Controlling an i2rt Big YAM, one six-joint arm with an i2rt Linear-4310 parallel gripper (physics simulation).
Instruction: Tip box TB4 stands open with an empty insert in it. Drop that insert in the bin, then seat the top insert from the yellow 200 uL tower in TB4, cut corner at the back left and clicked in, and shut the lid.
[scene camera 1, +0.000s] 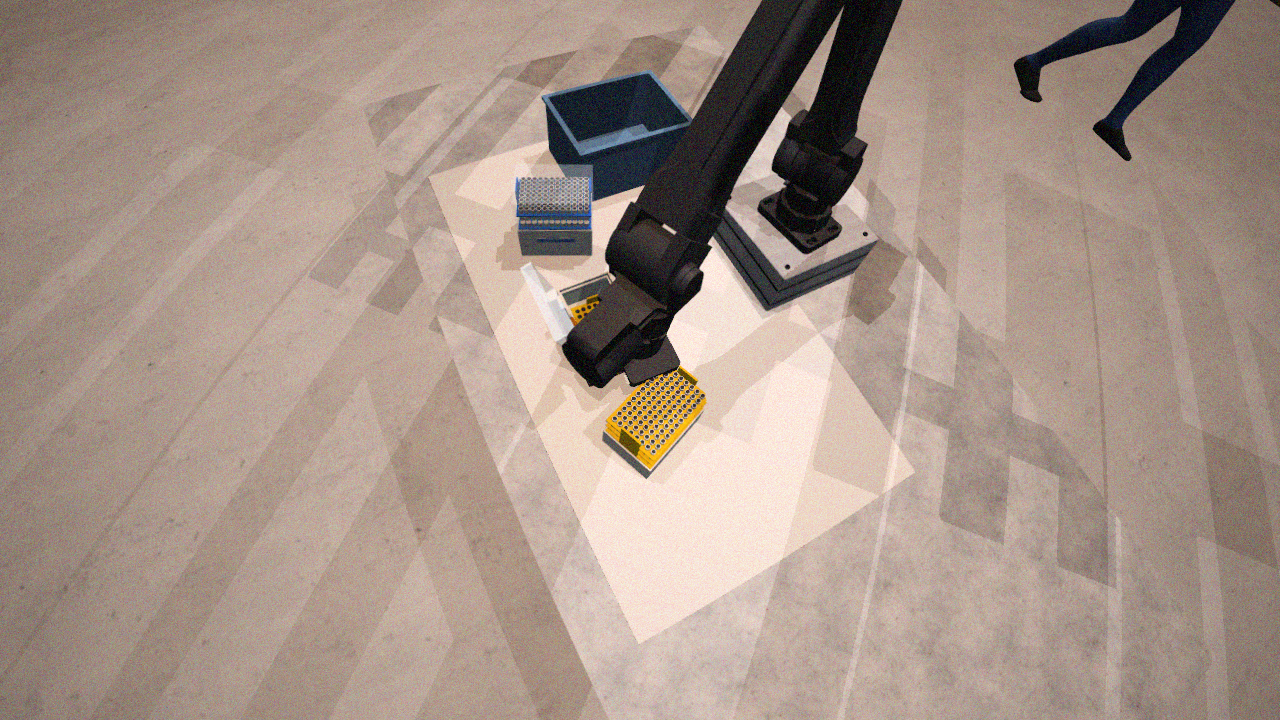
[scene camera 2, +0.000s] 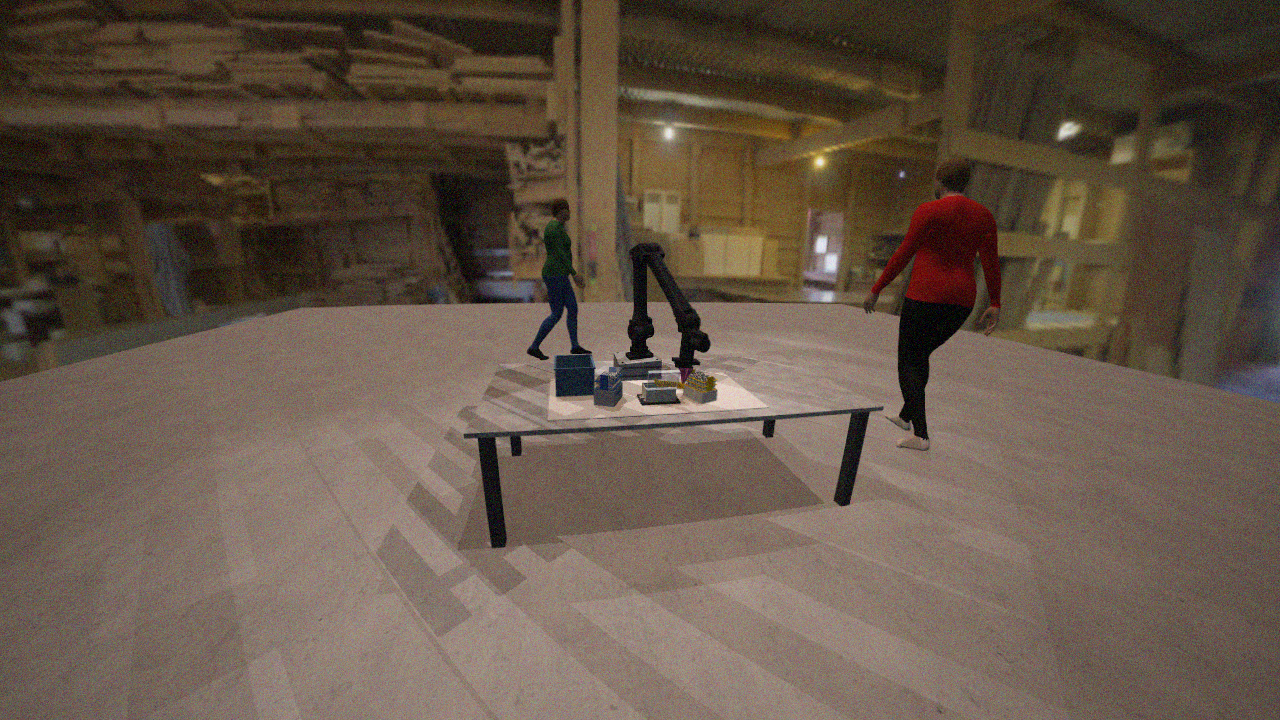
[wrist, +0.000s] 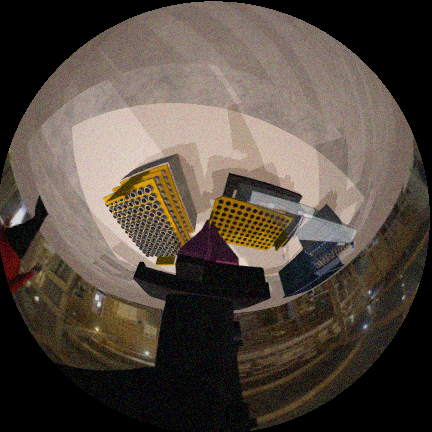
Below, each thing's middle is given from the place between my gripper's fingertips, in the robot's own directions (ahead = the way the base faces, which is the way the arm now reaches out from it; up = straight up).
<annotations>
Now: hand 6 cm to the left of the yellow insert (wrist: 238, 222), 1 cm below it and 1 cm past it. From my hand the other things lie so: blue bin (scene camera 1: 626, 127): 40 cm to the right, 24 cm behind, 1 cm below; clear lid (scene camera 1: 553, 311): 11 cm to the right, 5 cm ahead, 4 cm above.
</annotations>
